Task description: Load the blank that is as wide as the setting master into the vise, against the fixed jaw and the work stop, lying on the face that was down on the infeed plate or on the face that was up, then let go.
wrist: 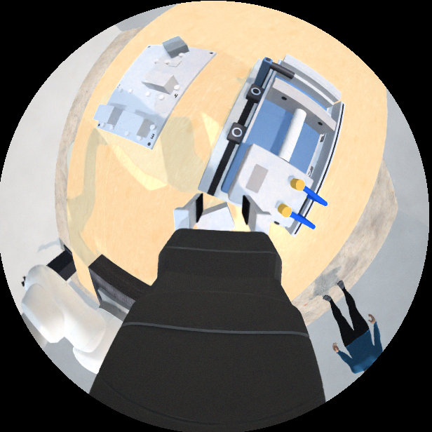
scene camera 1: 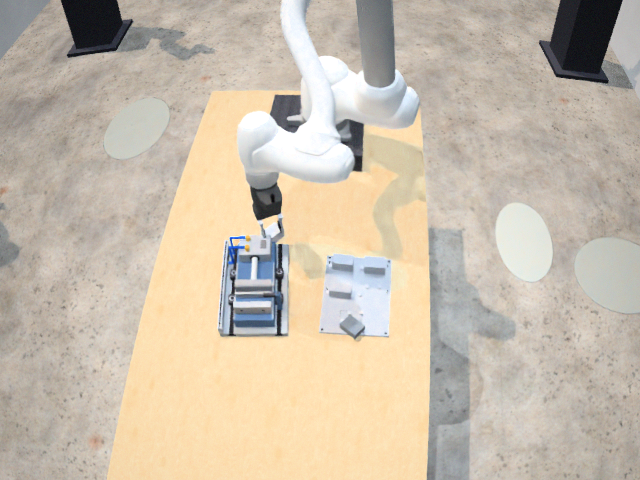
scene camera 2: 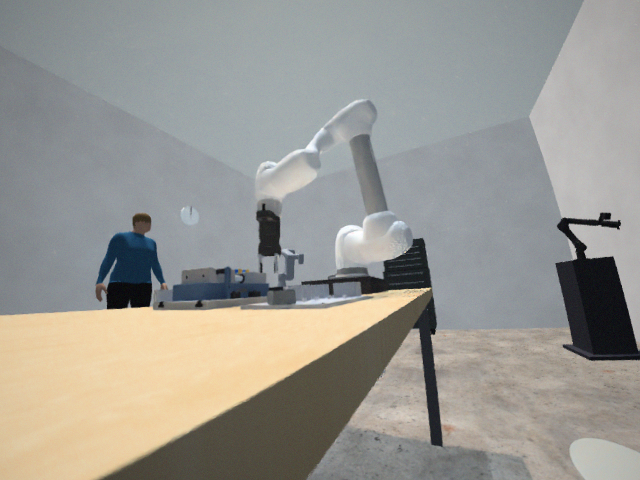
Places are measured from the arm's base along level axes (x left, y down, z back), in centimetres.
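Pixels of known places: gripper, fingertip midpoint: [scene camera 1: 272, 232] [scene camera 2: 268, 273]; arm's base, link origin: [scene camera 2: 352, 280].
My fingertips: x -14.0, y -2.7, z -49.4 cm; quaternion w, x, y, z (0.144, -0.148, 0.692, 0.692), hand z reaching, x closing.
Observation:
Ahead of a thing's pixels: the offset from my fingertips to its top centre. "spot": to the spot under its first point.
My gripper [scene camera 1: 272, 235] [wrist: 222, 202] is open, low beside the rear end of the vise. A loose pale grey block @[dx -1.0, dy +5.8, dz +5.2 cm] [scene camera 1: 272, 230] [wrist: 216, 217] lies between the spread fingers and is not clamped; which part it is I cannot tell. The vise @[dx -4.7, dy -0.5, dz -13.9 cm] [scene camera 1: 255, 267] [scene camera 2: 206, 291] [wrist: 267, 125] has a blue body. Its front jaw [scene camera 1: 252, 307] and rear jaw [scene camera 1: 253, 285] stand apart, with the dark rod of the stop @[dx +0.8, dy -0.2, dz -20.6 cm] [scene camera 1: 268, 295] [wrist: 281, 70] at the gap; no block shows there. The infeed plate @[dx +24.2, dy +8.6, dz -15.1 cm] [scene camera 1: 376, 310] [wrist: 132, 85] bears several pale blocks, including one @[dx +19.6, dy +5.0, dz -15.0 cm] [scene camera 1: 340, 291] [wrist: 161, 81].
A darker grey block @[dx +22.8, dy +6.1, dz -26.2 cm] [scene camera 1: 352, 325] [scene camera 2: 281, 296] [wrist: 175, 46] sits skewed at the plate's front edge. Blue handles @[spot: dx -9.5, dy -1.4, dz -6.4 cm] [scene camera 1: 236, 247] [wrist: 315, 196] with yellow knobs stick out at the vise's rear. The black robot base [scene camera 1: 281, 108] is behind. A person [scene camera 2: 130, 258] stands beyond the table.

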